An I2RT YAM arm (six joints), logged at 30 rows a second.
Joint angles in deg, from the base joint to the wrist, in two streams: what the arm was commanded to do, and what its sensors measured. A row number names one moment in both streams.
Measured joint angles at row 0:
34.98, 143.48, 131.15, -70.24, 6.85, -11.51
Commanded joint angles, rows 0 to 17:
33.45, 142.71, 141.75, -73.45, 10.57, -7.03
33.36, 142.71, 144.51, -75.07, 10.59, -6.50
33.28, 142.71, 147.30, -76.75, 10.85, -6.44
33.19, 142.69, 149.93, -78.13, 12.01, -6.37
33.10, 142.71, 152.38, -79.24, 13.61, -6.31
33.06, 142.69, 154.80, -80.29, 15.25, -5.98
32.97, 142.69, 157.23, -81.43, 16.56, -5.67
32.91, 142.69, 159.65, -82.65, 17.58, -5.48
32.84, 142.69, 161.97, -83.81, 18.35, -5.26
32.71, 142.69, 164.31, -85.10, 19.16, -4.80
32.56, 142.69, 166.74, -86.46, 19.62, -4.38
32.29, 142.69, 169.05, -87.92, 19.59, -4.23
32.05, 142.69, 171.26, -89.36, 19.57, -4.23
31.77, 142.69, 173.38, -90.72, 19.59, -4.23
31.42, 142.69, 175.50, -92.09, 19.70, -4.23
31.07, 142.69, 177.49, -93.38, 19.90, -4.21
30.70, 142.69, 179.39, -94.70, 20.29, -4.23
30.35, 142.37, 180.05, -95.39, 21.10, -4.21
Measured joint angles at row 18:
31.75, 143.59, 176.13, -94.04, 18.13, -5.56
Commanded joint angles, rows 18 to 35:
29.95, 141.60, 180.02, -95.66, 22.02, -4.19
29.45, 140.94, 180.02, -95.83, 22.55, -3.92
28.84, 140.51, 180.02, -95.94, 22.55, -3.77
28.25, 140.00, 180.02, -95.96, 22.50, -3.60
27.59, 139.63, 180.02, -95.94, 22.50, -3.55
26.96, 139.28, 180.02, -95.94, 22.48, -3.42
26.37, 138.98, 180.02, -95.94, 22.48, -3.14
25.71, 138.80, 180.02, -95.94, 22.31, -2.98
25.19, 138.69, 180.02, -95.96, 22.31, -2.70
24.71, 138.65, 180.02, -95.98, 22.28, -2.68
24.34, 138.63, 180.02, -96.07, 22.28, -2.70
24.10, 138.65, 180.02, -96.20, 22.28, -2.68
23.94, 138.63, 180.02, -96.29, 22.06, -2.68
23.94, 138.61, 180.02, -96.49, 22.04, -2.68
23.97, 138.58, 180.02, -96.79, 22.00, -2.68
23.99, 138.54, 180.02, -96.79, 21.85, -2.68
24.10, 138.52, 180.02, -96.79, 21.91, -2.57
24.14, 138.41, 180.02, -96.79, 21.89, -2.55
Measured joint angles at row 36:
23.62, 140.90, 178.87, -96.66, 21.45, -4.03
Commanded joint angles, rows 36 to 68:
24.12, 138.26, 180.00, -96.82, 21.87, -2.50
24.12, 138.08, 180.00, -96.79, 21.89, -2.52
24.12, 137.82, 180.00, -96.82, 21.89, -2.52
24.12, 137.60, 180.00, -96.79, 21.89, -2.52
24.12, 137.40, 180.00, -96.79, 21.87, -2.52
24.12, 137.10, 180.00, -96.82, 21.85, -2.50
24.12, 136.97, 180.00, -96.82, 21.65, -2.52
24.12, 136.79, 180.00, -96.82, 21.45, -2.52
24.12, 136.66, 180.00, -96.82, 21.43, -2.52
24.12, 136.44, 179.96, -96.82, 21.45, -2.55
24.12, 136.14, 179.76, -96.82, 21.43, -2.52
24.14, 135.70, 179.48, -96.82, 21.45, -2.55
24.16, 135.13, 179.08, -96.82, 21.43, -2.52
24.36, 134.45, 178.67, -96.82, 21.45, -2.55
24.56, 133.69, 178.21, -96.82, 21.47, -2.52
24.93, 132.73, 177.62, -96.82, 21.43, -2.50
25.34, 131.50, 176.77, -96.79, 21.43, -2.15
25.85, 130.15, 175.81, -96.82, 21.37, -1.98
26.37, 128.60, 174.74, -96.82, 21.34, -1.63
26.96, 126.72, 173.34, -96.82, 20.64, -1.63
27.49, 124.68, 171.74, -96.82, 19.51, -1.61
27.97, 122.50, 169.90, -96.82, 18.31, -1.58
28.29, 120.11, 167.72, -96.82, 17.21, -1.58
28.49, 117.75, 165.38, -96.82, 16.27, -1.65
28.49, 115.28, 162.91, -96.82, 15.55, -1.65
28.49, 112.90, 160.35, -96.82, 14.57, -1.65
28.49, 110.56, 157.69, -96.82, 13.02, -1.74
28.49, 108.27, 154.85, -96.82, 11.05, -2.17
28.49, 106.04, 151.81, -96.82, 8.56, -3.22
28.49, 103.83, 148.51, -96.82, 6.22, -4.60
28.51, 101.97, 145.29, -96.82, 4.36, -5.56
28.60, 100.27, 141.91, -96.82, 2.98, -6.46
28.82, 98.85, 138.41, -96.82, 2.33, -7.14
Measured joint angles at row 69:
28.84, 101.60, 145.51, -96.68, 9.17, -4.27
